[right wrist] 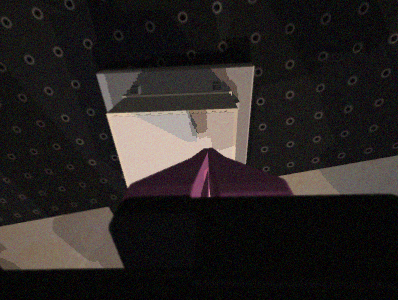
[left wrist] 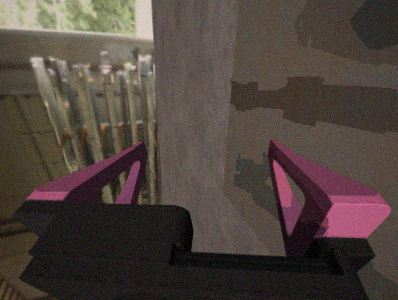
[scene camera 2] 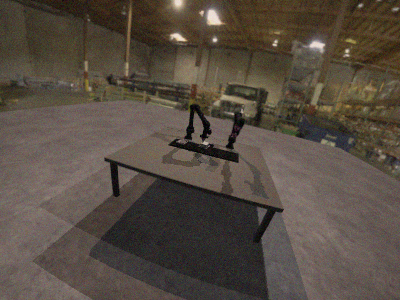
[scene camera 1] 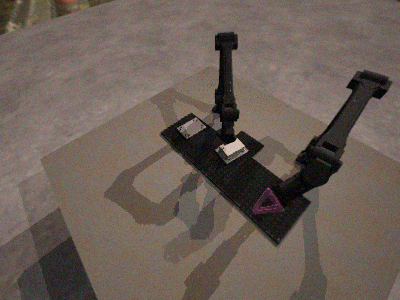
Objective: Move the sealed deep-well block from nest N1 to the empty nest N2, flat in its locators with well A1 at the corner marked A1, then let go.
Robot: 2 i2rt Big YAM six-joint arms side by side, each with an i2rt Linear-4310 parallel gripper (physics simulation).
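Frame: origin at the left arm's base, x right, y ahead, z up, level; millimetres.
Seen in the pictures: left gripper, fingertip midpoint: (left wrist: 205,147) (scene camera 2: 234,134) (scene camera 1: 253,210); right gripper, fingertip midpoint: (right wrist: 208,156) (scene camera 2: 202,142) (scene camera 1: 225,145); left arm's base at its link origin: (scene camera 2: 229,147); right arm's base at its link origin: (scene camera 2: 188,138).
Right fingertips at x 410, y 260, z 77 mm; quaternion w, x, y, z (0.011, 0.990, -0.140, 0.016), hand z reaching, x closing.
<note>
Pixels of each thing's top centre, then the offset from my right fingertips to it. "spot": a spot on its surface instead. Level surfaces: height alone.
- pale sealed block at its top centre: (right wrist: 180,187) (scene camera 1: 232,146) (scene camera 2: 205,143) dx -31, dy -26, dz -11 mm
- middle nest plate at a spot on its surface: (right wrist: 243,131) spot: dx +29, dy -17, dz -53 mm
- nest at its top centre: (scene camera 1: 191,126) (scene camera 2: 182,141) dx +288, dy -11, dz -43 mm
- black perforated board at its surface level: dz -64 mm
- tan table at its surface level: dz -77 mm
The pale sealed block (scene camera 1: 233,148) (scene camera 2: 205,143) (right wrist: 160,145) sits on the middle nest plate (scene camera 1: 222,157) (right wrist: 243,131) and looks about level. Seating in the locators, the A1 mark and the nest labels cannot be made out. The other nest (scene camera 1: 191,128) (scene camera 2: 182,142), at the upper left of the board in scene camera 1, is empty. My right gripper (right wrist: 208,156) (scene camera 2: 204,138) is shut and empty, its tips above the block and hiding part of its near side in the right wrist view. My left gripper (left wrist: 205,147) (scene camera 1: 256,210) is open and empty, above the board's lower-right end in scene camera 1.
The black perforated board (scene camera 1: 240,185) (scene camera 2: 225,154) (right wrist: 45,120) lies on the tan table (scene camera 1: 100,160) (scene camera 2: 150,162) and carries both nests. Dark arm shadows cross the table and board. The left wrist view faces past the table's edge toward the floor and the wall.
</note>
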